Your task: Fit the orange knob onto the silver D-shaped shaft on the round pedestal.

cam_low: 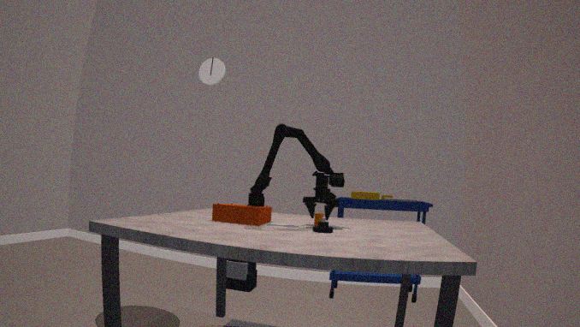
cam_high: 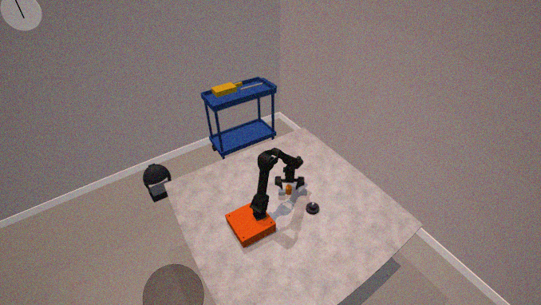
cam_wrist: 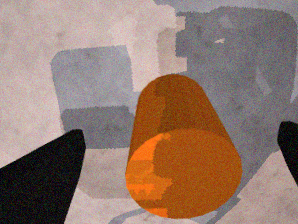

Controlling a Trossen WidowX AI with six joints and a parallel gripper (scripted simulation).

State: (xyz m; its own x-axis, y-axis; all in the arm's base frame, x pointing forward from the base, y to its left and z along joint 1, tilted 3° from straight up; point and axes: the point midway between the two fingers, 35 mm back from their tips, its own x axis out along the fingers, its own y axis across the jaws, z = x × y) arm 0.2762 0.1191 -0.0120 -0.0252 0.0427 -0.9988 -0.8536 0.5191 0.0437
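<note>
My gripper tip is now 1 cm below the orange knob. Round my gripper tip: pedestal: 6 cm ahead, 19 cm to the right.
</note>
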